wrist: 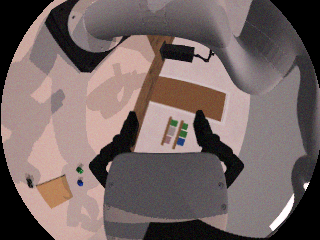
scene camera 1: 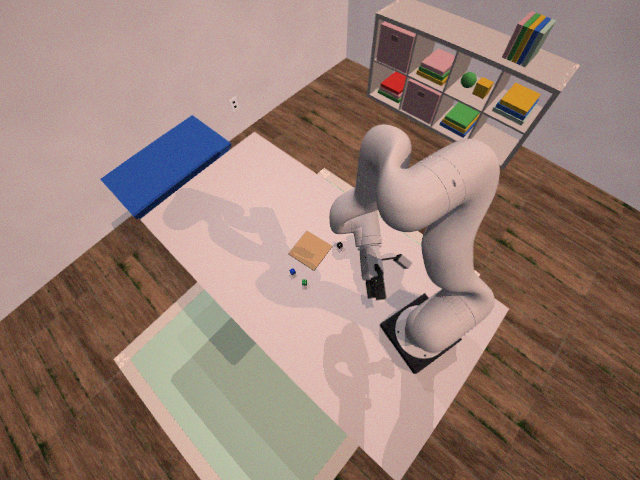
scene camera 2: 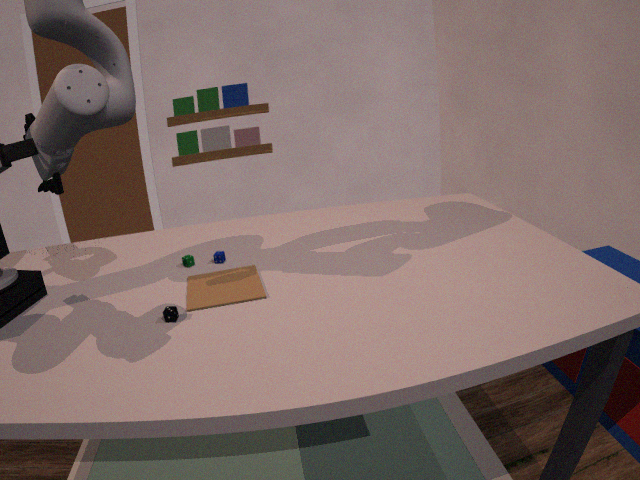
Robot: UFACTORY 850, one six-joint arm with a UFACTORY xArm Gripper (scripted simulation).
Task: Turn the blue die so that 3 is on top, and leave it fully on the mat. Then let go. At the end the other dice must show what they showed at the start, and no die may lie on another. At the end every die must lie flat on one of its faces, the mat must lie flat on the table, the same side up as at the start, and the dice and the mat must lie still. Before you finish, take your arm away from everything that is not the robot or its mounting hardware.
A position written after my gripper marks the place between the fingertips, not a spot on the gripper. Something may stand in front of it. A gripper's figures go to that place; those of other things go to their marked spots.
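There's a tan mat [wrist: 55, 192] that sits 0.46 m from the lens, and my gripper [wrist: 165, 117] is 0.13 m from the lens.
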